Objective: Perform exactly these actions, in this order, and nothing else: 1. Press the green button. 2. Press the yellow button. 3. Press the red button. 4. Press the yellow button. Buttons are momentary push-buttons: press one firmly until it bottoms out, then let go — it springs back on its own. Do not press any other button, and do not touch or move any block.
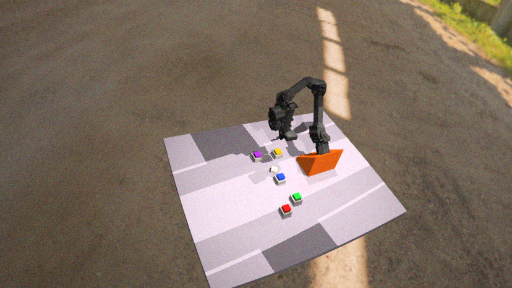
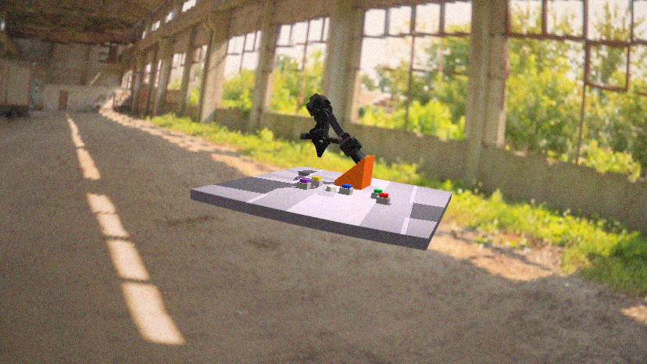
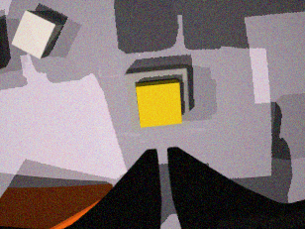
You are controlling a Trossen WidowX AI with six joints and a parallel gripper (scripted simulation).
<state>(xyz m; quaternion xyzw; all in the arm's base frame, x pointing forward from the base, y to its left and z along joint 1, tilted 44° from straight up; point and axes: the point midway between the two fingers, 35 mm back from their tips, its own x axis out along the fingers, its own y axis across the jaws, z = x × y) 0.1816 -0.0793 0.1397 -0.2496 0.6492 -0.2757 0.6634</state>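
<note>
Now: the yellow button 1 cm behind my gripper tip and 10 cm below it. Also, from my gripper tip: green button 5 cm ahead, 30 cm to the left, 10 cm below; then blue button 6 cm ahead, 16 cm to the left, 10 cm below; then purple button 11 cm ahead, 2 cm to the right, 10 cm below.
</note>
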